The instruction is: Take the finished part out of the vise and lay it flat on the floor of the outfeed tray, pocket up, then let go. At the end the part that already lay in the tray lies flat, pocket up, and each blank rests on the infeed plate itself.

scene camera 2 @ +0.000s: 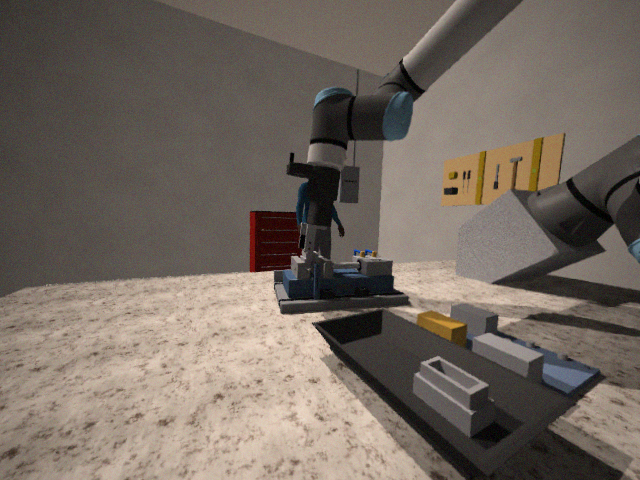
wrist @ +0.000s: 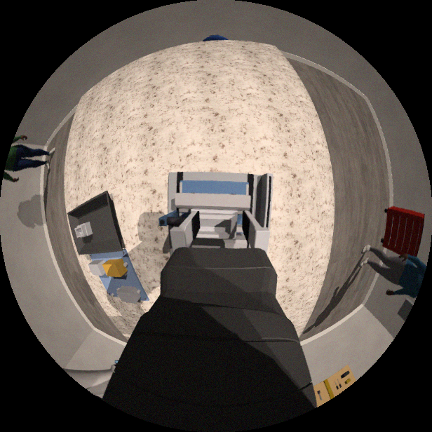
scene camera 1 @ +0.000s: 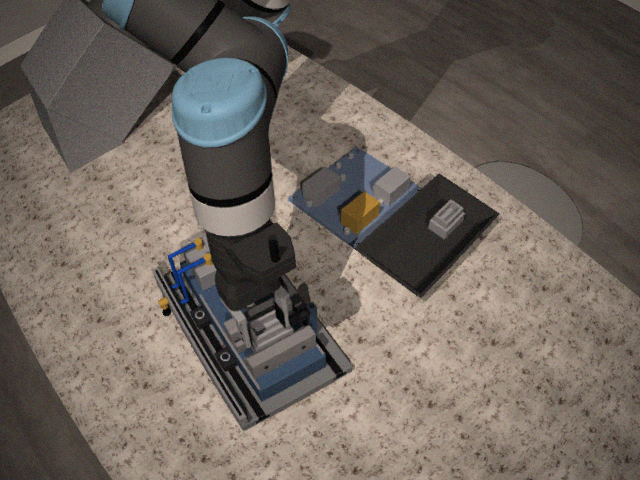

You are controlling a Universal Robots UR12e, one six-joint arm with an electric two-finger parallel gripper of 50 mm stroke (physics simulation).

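Places are measured from the arm's base along level axes (x ahead, y left, z up), in centimetres.
Where they show: gripper, fingertip midpoint: (scene camera 2: 305, 250) (scene camera 1: 264, 331); arm's base at its link origin: (scene camera 2: 556, 219).
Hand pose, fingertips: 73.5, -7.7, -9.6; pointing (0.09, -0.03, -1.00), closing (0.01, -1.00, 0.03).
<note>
Each offset is from my fingertips to the centre of the thing, as dx, dy, dz.
The finished part @(-0.9, +0.9, -1.9) (scene camera 1: 269, 330) (wrist: 215, 217) sits in the vise @(-8.0, +0.8, -6.7) (scene camera 1: 292, 379) (scene camera 2: 351, 283) (wrist: 214, 187), pocket up, behind the front jaw. My gripper (scene camera 1: 268, 336) (scene camera 2: 311, 254) (wrist: 220, 219) is open and low over the vise, pointing down, with its fingers on either side of the part; contact cannot be told. The other part @(-6.0, +40.0, -8.7) (scene camera 1: 447, 219) (scene camera 2: 449, 392) (wrist: 83, 230) lies flat, pocket up, in the dark outfeed tray (scene camera 1: 408, 258) (scene camera 2: 361, 351) (wrist: 100, 245). An orange blank @(-15.7, +28.0, -9.1) (scene camera 1: 360, 212) (scene camera 2: 442, 328) (wrist: 115, 268) and two grey blanks stand on the blue infeed plate @(-20.8, +31.4, -11.3) (scene camera 1: 356, 165) (scene camera 2: 568, 373).
The infeed plate adjoins the outfeed tray. A dark stop @(-0.9, +5.8, -2.7) (scene camera 1: 300, 310) stands at the vise's tray side, close to one finger. Blue hoses (scene camera 1: 180, 268) with yellow fittings stand at the vise's rear. A large grey block (scene camera 1: 98, 93) (scene camera 2: 504, 240) hangs at the table's back.
</note>
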